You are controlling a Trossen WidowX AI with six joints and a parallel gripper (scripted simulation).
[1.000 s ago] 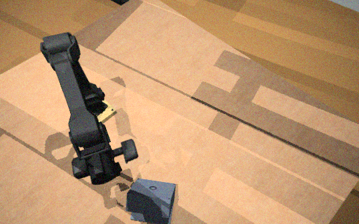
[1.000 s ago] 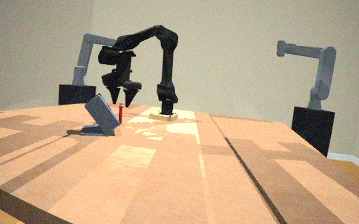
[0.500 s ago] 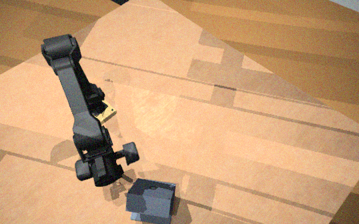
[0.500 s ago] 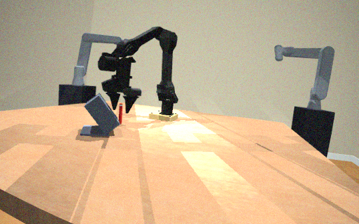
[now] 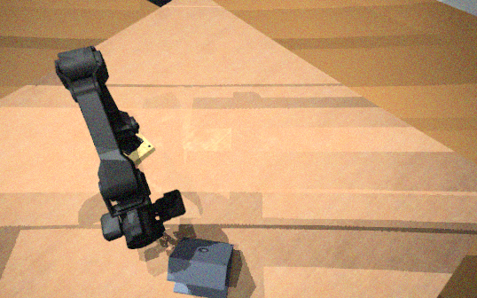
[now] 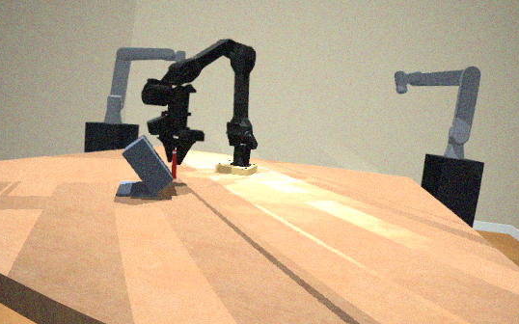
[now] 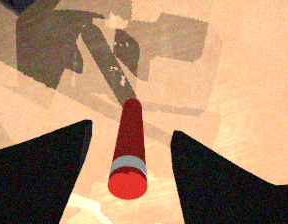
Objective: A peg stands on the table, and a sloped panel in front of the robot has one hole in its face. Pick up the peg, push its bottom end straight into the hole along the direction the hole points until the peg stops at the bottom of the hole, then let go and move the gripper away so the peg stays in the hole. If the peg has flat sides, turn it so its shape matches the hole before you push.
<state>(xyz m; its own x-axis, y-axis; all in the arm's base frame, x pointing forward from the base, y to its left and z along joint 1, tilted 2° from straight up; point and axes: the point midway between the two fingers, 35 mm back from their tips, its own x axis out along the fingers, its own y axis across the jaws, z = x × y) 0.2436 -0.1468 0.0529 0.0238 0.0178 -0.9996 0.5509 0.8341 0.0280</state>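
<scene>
The sloped panel lies 170 mm ahead of my gripper tip and 20 mm above it. The rest, counted from my gripper tip: peg: 20 mm above; then panel foot: 180 mm ahead, 20 mm to the right, 40 mm below.
</scene>
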